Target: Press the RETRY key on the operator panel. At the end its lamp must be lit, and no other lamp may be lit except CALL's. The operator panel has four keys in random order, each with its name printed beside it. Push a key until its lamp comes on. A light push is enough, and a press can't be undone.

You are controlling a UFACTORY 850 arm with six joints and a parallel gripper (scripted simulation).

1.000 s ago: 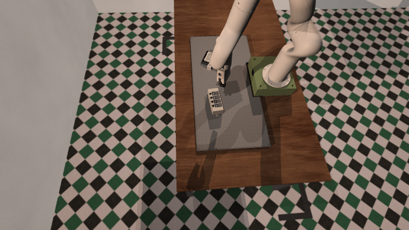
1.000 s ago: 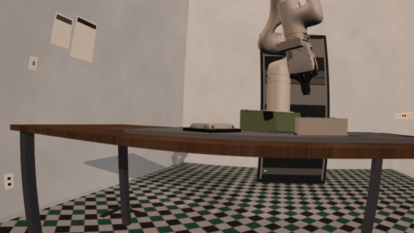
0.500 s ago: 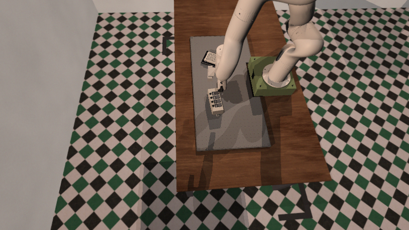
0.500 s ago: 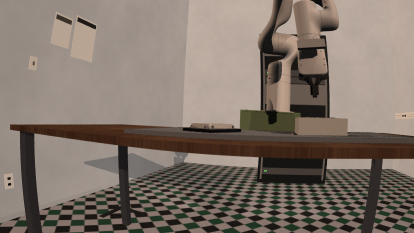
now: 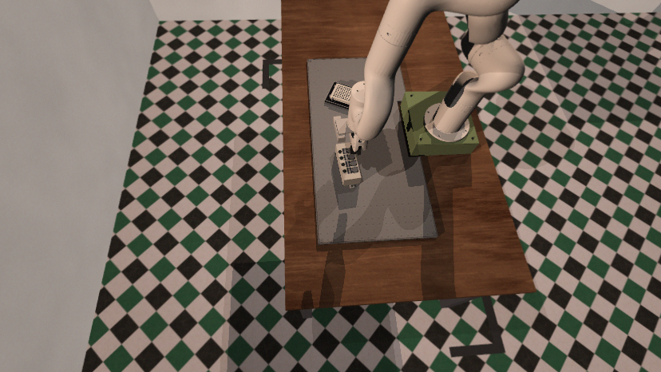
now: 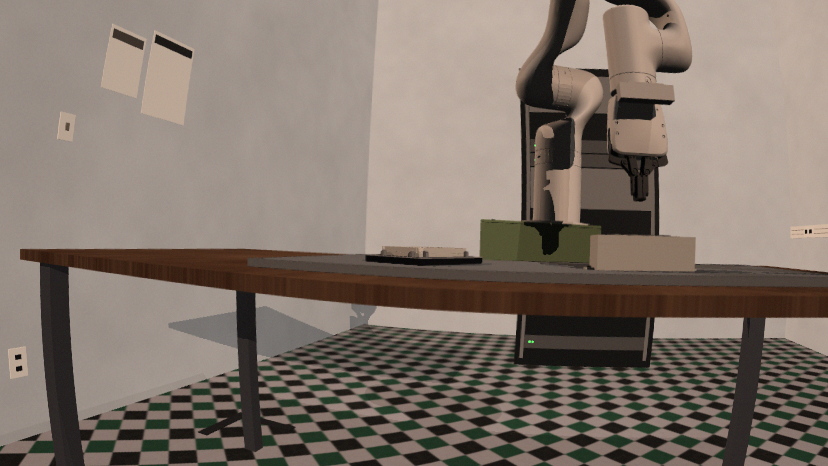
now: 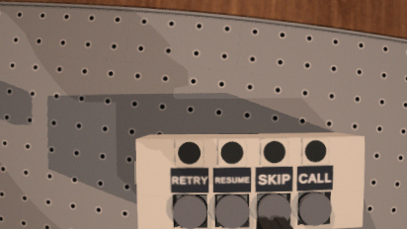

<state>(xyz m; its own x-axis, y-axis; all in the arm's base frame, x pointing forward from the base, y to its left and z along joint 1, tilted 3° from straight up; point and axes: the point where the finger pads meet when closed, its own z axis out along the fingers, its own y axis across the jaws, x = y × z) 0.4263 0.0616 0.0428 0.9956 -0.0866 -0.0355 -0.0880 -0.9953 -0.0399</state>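
Now: hand 9 cm above the operator panel. The rest, counted from my hand: white well plate 35 cm to the right, 11 cm below, 8 cm behind.
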